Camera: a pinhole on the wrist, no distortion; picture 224 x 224 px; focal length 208.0 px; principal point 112.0 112.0 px. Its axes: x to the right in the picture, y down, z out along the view. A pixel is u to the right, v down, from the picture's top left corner.
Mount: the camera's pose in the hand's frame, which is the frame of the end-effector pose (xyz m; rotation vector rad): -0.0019 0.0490 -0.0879 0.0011 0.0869 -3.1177
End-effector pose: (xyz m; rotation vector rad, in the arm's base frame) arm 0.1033 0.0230 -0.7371 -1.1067 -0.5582 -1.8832
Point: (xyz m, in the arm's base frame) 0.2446 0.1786 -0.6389
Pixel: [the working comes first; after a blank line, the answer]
In the camera's frame: 0.0171 -0.0016 0.3172

123.2 110.9
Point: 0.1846 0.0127 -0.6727
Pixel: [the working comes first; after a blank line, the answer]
In the camera's frame: -0.0433 -0.0299 0.1504

52.2 70.6
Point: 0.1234 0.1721 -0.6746
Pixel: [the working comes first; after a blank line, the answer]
In the camera's frame: 0.0183 0.1002 0.2422

127.7 198.1
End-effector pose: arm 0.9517 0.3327 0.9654 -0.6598 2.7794 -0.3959
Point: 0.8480 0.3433 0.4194
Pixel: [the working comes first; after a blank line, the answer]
In the camera's frame: -0.1916 -0.2021 0.5510

39.7 35.7
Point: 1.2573 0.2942 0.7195
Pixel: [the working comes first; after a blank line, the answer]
In the camera's frame: 0.2011 0.0976 0.4246

210.5 159.8
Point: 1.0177 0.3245 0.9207
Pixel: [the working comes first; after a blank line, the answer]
In the camera's frame: 0.0444 0.0586 0.1550

171.6 190.6
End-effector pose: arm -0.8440 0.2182 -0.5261 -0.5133 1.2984 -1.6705
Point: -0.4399 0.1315 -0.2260
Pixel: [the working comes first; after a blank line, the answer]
In the camera's frame: 0.1839 0.1210 0.5604

180.3 156.9
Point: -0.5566 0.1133 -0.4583
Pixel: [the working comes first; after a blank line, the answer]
In the camera's frame: 0.0608 -0.0312 0.3884

144.5 95.3
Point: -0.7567 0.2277 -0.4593
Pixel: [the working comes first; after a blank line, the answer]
In the camera's frame: 0.0635 0.0630 0.1780

186.2 185.6
